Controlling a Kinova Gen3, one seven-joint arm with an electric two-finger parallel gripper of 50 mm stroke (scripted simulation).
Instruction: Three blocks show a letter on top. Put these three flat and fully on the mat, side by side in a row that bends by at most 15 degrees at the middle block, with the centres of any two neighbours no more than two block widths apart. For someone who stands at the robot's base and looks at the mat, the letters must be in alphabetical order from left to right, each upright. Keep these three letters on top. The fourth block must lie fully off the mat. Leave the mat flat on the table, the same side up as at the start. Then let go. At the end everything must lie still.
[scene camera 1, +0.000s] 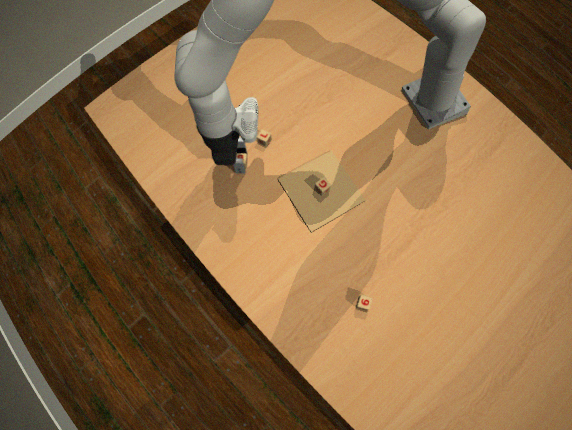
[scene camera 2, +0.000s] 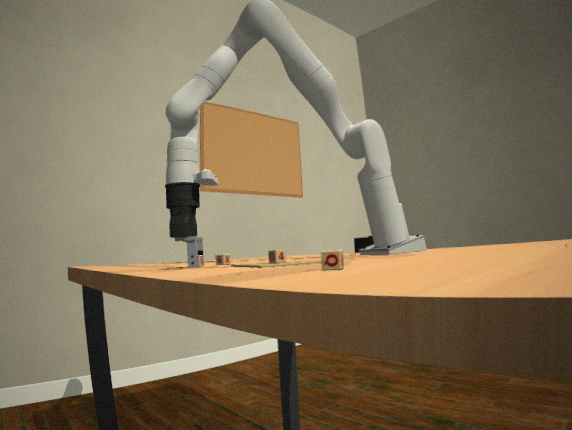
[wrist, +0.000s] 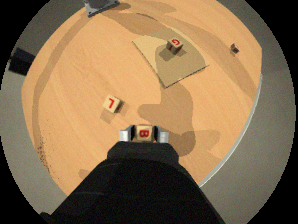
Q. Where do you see a tan mat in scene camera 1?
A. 316, 210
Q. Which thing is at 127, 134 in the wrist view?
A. My gripper.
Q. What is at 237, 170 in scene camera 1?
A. My gripper.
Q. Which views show my gripper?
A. Scene camera 1, scene camera 2 and the wrist view: all of them.
